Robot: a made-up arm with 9 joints. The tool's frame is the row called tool.
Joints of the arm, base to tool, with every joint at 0 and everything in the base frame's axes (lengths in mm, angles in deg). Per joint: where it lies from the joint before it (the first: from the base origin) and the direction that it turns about. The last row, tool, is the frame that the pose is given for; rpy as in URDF.
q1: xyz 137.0 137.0 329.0 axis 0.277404 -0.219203 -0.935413
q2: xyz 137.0 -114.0 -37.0 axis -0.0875 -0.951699 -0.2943
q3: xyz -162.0 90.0 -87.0 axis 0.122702 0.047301 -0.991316
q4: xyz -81.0 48.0 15.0 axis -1 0 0
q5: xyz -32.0 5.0 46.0 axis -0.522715 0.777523 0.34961
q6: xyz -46.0 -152.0 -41.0 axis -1 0 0
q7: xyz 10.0 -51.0 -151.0 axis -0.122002 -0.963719 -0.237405
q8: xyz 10.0 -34.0 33.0 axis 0 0 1
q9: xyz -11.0 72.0 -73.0 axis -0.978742 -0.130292 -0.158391
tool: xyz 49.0 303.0 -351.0 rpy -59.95 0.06 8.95
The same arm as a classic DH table. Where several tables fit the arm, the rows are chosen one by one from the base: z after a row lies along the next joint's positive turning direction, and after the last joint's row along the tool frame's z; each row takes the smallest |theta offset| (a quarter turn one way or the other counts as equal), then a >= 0, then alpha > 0; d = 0 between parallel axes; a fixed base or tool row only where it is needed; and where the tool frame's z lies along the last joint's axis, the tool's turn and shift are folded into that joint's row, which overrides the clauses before.
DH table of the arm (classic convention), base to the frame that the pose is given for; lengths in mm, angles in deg. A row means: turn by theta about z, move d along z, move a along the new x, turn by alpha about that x. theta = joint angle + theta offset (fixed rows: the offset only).
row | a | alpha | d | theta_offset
base (fixed) | 192.4 | 159.29 | 388.7 | 51.68
q1 | 136.6 | -62.64 | 124.9 | 64.41
q2 | -181.1 | 76.35 | 13.1 | -12.52
q3 | -48.7 | -97.05 | 73.5 | 83.06
q4 | 39.9 | -58.49 | 97.1 | 68.52
q5 | 24.9 | 58.49 | -154.9 | 0
q6 | -134.4 | 82.99 | 120.8 | 10.37
q7 | 14.2 | -103.73 | 119.7 | -88.28
q8 | -72.8 | 99.11 | -31.8 | -75.2
q9 | -459.1 | -93.41 | -26 | 60.1
tool (fixed) | 0 | 0 | 75.1 | 98.63

